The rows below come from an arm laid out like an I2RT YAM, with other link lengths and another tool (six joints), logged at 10 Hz.
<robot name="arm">
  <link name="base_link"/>
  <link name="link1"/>
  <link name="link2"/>
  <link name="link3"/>
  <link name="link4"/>
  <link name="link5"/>
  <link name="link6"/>
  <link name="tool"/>
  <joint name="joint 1" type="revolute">
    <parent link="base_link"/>
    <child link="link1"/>
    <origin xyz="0 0 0.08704" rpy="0 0 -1.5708"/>
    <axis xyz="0 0 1"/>
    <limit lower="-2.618" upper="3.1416"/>
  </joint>
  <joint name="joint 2" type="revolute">
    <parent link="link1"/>
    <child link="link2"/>
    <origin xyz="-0.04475 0.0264 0.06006" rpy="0 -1.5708 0"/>
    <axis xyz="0 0 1"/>
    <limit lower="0" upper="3.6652"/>
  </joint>
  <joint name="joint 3" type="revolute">
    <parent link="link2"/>
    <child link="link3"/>
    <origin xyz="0 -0.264 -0.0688" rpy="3.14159 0 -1.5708"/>
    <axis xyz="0 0 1"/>
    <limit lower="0" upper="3.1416"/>
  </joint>
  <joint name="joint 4" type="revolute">
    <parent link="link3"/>
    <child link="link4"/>
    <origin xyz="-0.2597 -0.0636 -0.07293" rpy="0 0 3.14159"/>
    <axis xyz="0 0 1"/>
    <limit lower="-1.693" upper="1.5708"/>
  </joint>
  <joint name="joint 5" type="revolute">
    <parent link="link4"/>
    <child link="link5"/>
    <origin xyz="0.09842 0.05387 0.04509" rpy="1.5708 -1.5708 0"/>
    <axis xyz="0 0 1"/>
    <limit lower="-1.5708" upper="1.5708"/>
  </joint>
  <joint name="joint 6" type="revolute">
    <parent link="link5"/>
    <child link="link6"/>
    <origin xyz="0 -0.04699 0.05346" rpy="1.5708 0 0"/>
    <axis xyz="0 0 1"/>
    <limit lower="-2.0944" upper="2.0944"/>
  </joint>
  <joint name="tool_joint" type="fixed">
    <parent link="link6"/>
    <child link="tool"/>
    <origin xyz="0.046 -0.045 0.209" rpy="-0.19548 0 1.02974"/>
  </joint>
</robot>
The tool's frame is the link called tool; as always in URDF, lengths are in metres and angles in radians.
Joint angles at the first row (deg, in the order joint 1, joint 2, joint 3, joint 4, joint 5, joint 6):
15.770 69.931 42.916 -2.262 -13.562 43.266
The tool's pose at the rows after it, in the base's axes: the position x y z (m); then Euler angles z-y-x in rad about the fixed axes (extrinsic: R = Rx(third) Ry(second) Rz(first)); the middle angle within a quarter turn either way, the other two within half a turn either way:
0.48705, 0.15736, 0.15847, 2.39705, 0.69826, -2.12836
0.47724, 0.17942, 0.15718, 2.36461, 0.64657, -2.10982
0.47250, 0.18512, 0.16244, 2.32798, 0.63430, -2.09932
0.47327, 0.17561, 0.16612, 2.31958, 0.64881, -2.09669
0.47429, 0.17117, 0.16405, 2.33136, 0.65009, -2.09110
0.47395, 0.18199, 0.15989, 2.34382, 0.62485, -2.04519
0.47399, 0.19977, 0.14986, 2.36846, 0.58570, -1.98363
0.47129, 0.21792, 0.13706, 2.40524, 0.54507, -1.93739
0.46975, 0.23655, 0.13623, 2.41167, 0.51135, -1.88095
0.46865, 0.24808, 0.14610, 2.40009, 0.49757, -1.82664
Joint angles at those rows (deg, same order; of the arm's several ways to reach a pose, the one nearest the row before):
17.255 69.646 42.915 -2.591 -14.547 43.397
19.465 69.385 42.895 -3.290 -15.485 42.851
20.141 68.160 42.435 -3.596 -15.682 41.561
18.830 67.002 41.801 -3.662 -16.185 40.818
17.780 67.045 41.517 -3.400 -17.213 41.211
17.628 68.204 41.059 -1.214 -19.791 43.659
17.737 70.827 40.161 3.093 -23.267 47.441
18.283 73.604 39.309 7.072 -26.108 51.244
19.027 75.593 38.917 11.070 -28.556 54.326
19.508 75.725 38.567 13.978 -29.998 56.752

